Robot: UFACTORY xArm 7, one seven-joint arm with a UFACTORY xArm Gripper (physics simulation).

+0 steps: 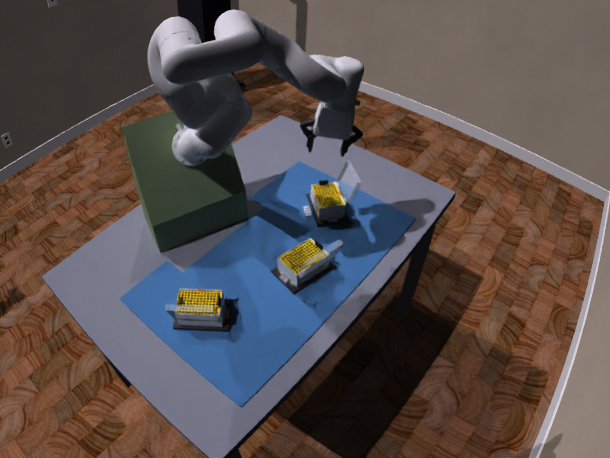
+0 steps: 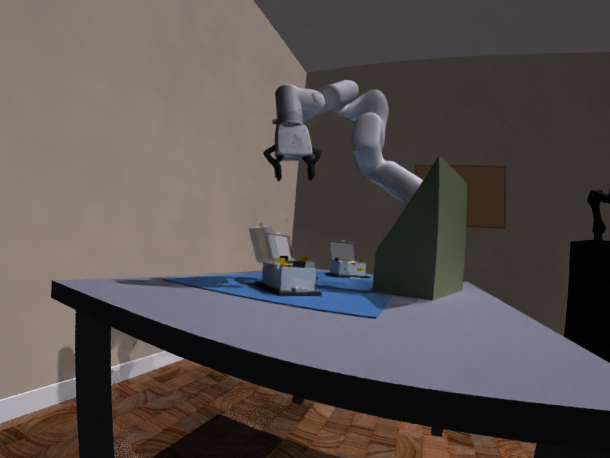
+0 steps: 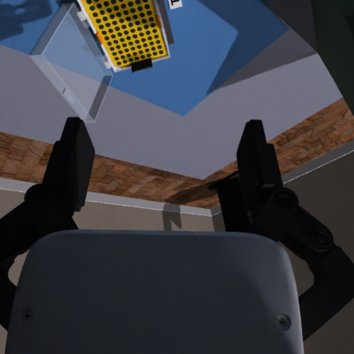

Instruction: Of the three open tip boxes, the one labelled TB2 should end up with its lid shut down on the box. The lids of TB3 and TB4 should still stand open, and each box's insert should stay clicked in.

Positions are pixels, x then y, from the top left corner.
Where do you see a tip box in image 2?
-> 338, 268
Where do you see a blue mat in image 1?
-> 268, 324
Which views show my gripper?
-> Image 1, image 2 and image 3: all of them.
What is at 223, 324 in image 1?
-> A tip box.
